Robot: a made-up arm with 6 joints. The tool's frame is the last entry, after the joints.
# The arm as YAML. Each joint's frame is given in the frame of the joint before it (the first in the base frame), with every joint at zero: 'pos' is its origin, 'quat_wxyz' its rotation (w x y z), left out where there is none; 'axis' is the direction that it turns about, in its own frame. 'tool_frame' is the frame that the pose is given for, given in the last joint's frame.
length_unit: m
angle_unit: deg
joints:
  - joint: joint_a
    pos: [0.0, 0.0, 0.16]
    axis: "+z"
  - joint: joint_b
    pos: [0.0, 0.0, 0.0]
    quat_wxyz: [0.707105, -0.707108, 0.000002, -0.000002]
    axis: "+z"
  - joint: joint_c
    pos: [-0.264, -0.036, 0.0]
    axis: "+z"
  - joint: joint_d
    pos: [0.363, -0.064, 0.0]
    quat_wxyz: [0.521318, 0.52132, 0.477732, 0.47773]
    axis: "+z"
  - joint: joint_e
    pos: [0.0, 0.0, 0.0]
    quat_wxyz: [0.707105, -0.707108, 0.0, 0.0]
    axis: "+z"
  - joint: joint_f
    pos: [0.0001, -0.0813, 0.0]
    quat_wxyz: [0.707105, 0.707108, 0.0, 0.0]
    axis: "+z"
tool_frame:
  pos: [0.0, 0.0, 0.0]
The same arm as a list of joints. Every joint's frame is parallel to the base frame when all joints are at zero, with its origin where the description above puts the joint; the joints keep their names.
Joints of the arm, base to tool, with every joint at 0 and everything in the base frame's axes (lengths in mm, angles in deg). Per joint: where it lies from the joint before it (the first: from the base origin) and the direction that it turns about. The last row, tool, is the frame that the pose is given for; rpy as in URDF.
joint_a: axis 0 0 1 offset 0.0 0.0 160.0
joint_b: axis 0 1 0 offset 0.0 0.0 0.0
joint_c: axis 0 1 0 offset -264.0 0.0 36.0
joint_d: axis 0.9962 0 0.0871 offset 363.0 0.0 64.0
joint_e: axis 0 1 0 offset 0.0 0.0 0.0
joint_f: axis 0.9962 0 0.0871 offset 81.0 0.0 7.0
tool: offset 0.0 0.0 0.0 rpy 0.00 85.00 0.00

